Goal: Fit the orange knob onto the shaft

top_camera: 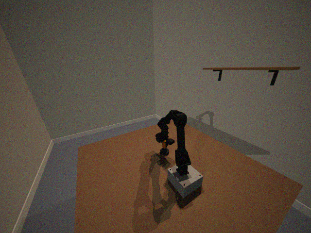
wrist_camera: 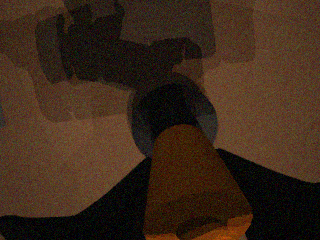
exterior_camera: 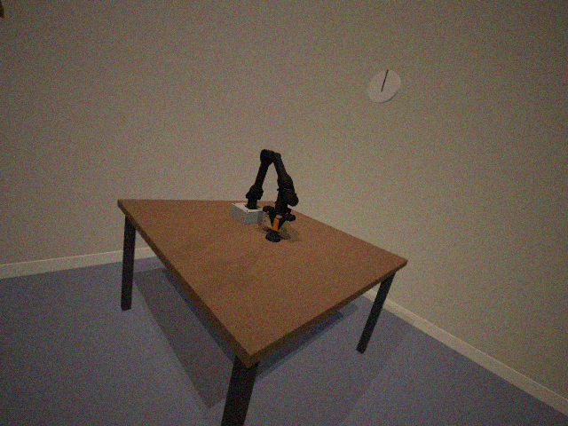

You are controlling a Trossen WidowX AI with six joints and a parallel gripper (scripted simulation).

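Now: gripper tip 2 cm below the orange knob. The rest, counted from my gripper tip: round pedestal (4 cm below).
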